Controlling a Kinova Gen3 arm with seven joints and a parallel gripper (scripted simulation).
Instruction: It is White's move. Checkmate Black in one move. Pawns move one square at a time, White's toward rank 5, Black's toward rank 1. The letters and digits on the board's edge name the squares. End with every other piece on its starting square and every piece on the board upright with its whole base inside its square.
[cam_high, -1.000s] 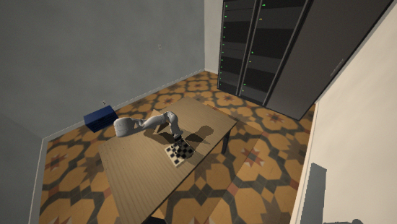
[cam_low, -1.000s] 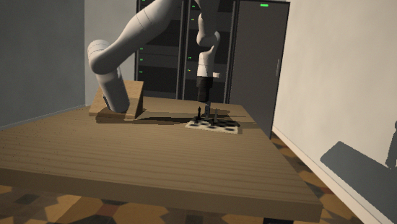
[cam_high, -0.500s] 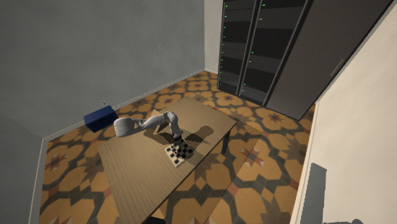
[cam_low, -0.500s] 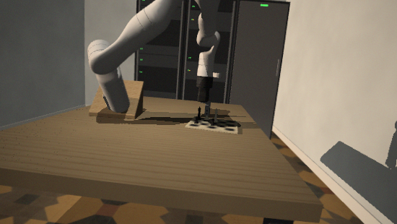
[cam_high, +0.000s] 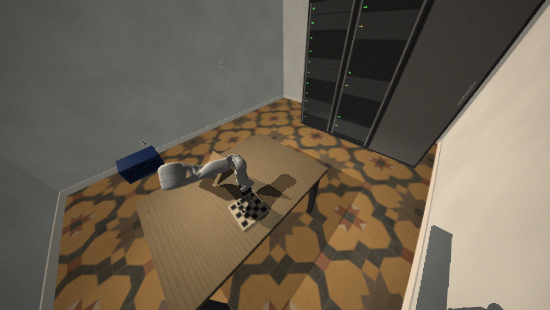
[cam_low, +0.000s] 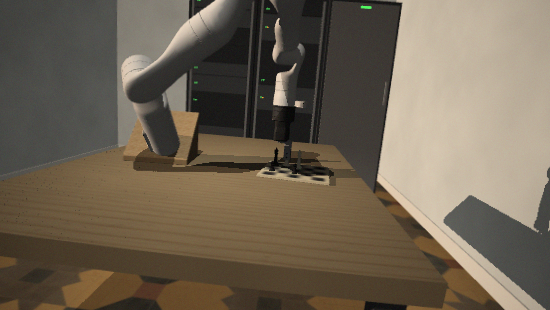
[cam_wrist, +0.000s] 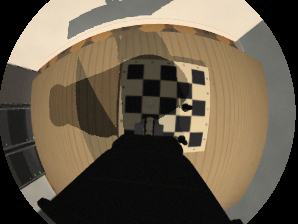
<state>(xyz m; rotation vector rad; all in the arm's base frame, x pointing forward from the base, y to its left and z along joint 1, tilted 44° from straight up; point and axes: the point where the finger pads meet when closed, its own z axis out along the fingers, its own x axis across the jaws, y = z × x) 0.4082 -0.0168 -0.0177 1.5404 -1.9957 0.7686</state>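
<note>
Right now my hand is 40 mm past the tall black piece, 10 mm to the right of it and 10 mm above it. Round my hand: white piece (40 mm ahead, 10 mm to the right, 10 mm below); then chessboard (50 mm to the right, 50 mm below, 30 mm ahead).
</note>
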